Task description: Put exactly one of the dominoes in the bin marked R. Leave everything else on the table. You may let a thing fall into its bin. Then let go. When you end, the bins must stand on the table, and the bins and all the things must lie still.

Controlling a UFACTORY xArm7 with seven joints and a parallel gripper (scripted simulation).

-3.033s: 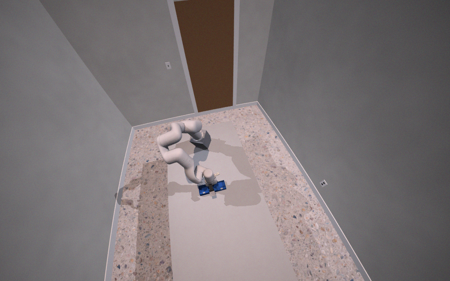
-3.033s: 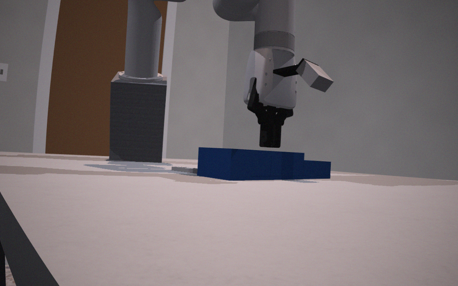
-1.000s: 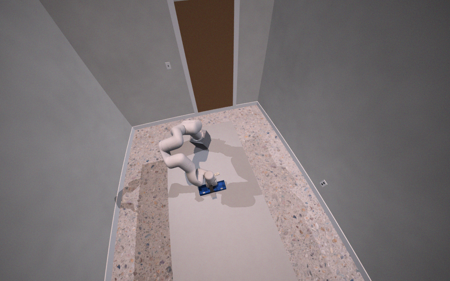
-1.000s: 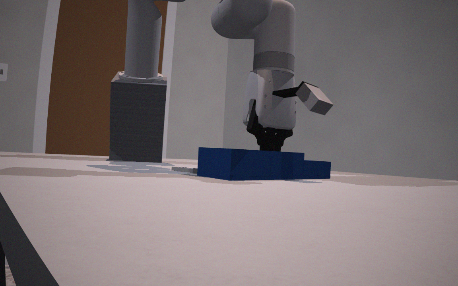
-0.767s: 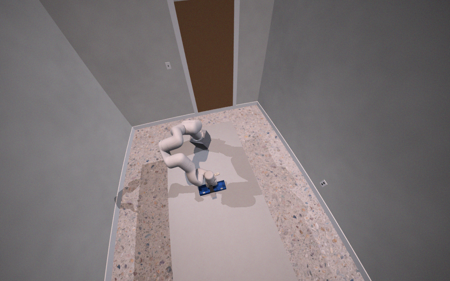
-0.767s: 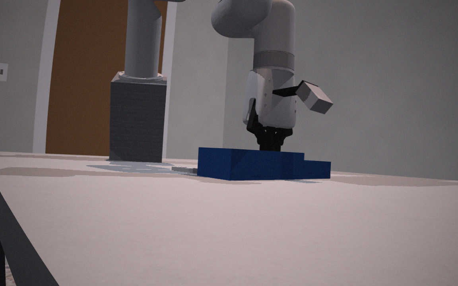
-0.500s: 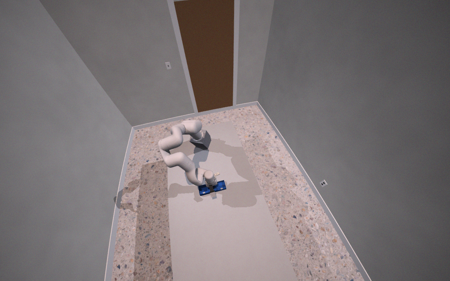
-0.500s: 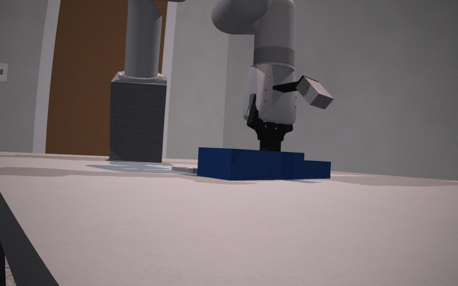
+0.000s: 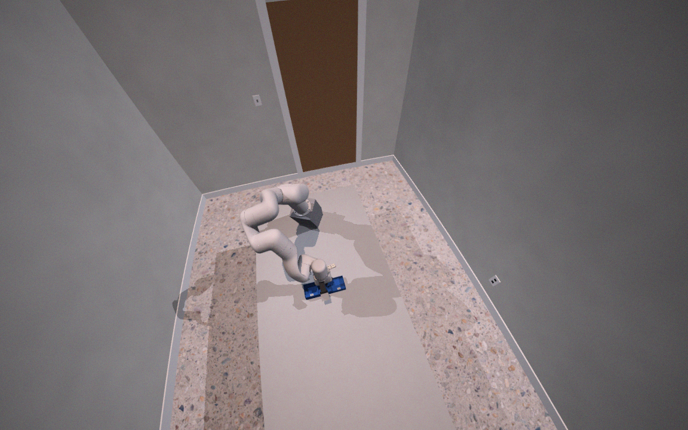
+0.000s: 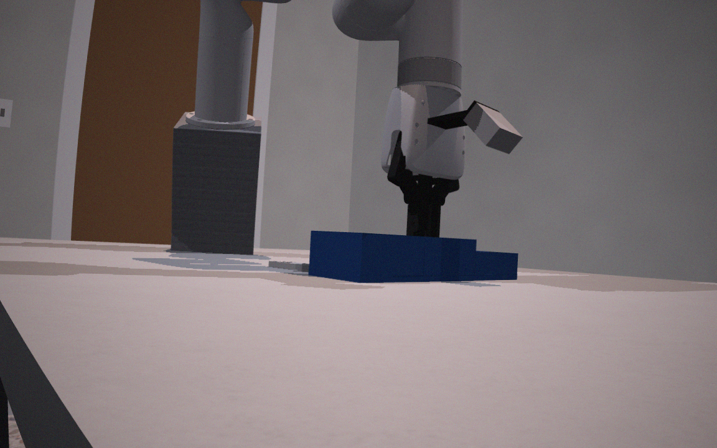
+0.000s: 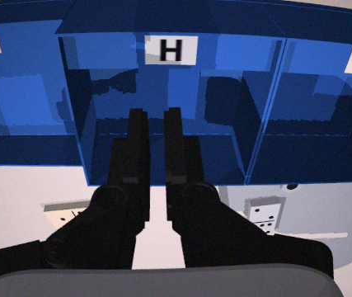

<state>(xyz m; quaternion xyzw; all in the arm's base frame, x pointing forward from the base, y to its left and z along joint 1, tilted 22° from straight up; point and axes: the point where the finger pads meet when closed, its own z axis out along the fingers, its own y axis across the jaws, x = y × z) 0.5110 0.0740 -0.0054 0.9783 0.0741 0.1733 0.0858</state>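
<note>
Right now my hand is 1 cm short of the blue bin and 4 cm above it. Round my hand: white domino 13 cm behind, 5 cm to the left, 6 cm below; grey hex nut 7 cm behind, 11 cm to the right, 6 cm below.
</note>
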